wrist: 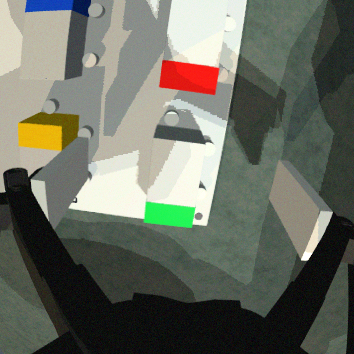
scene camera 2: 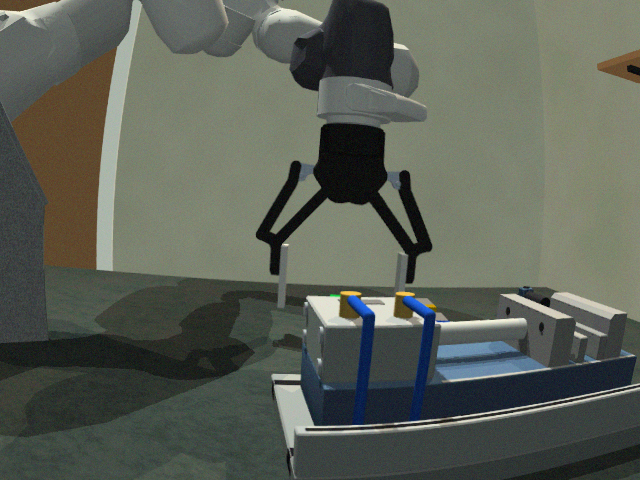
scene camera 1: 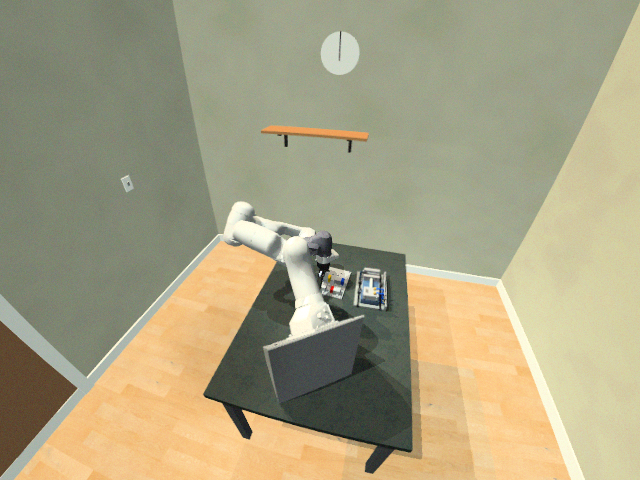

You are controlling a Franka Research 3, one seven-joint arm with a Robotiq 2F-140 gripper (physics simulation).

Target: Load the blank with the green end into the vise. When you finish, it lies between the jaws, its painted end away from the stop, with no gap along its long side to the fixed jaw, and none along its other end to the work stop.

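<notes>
The green-ended blank (wrist: 176, 172) lies on the pale pegged tray (wrist: 117, 182) (scene camera 1: 338, 272), its green end at the tray's edge; its green end also peeks over the vise in scene camera 2 (scene camera 2: 334, 296). My gripper (wrist: 181, 168) (scene camera 2: 340, 281) (scene camera 1: 322, 273) is wide open and empty. Its pads stand apart on either side of the blank in the wrist view, with clear gaps to it. The vise (scene camera 1: 371, 289) (scene camera 2: 480, 395) stands beside the tray, with a blue body and grey jaw blocks (scene camera 2: 560, 333) at the right in scene camera 2. The stop cannot be told clearly.
A red-ended blank (wrist: 189, 77), a yellow-ended blank (wrist: 41, 135) and a blue-ended blank (wrist: 46, 45) lie on the same tray. Blue clamp handles (scene camera 2: 364, 356) (scene camera 2: 424, 356) rise on the vise's near end. A large grey panel (scene camera 1: 315, 361) stands behind the arm's base.
</notes>
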